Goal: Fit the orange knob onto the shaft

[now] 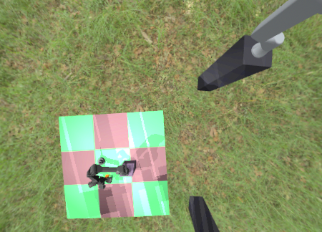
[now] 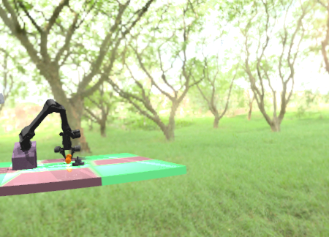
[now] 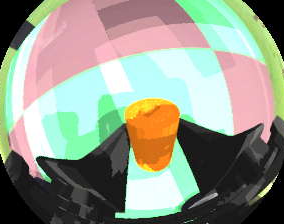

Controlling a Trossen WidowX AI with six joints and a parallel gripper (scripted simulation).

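My gripper tip is now 190 mm to the left of the dark pedestal and 90 mm short of it. From my gripper tip the other things lie so: orange knob 10 mm to the right.
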